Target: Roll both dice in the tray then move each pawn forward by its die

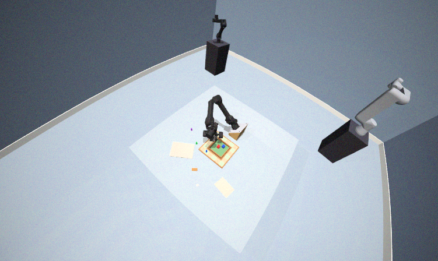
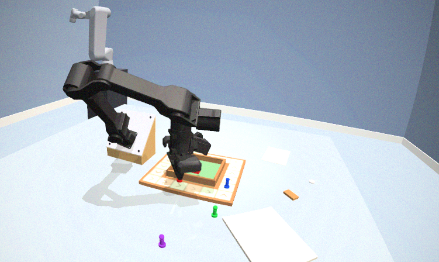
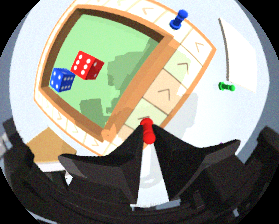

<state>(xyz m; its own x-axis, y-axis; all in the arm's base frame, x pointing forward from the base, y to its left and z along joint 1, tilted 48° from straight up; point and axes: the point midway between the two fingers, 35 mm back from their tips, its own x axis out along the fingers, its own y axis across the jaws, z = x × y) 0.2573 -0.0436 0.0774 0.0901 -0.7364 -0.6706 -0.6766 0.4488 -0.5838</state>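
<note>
The red pawn lies 1 cm above my gripper tip. Round my gripper tip: green pawn 14 cm ahead, 7 cm to the right, 2 cm below; then green tray floor 11 cm to the left, 3 cm below, 1 cm ahead; then blue pawn 13 cm ahead, 6 cm to the left, 1 cm below.
</note>
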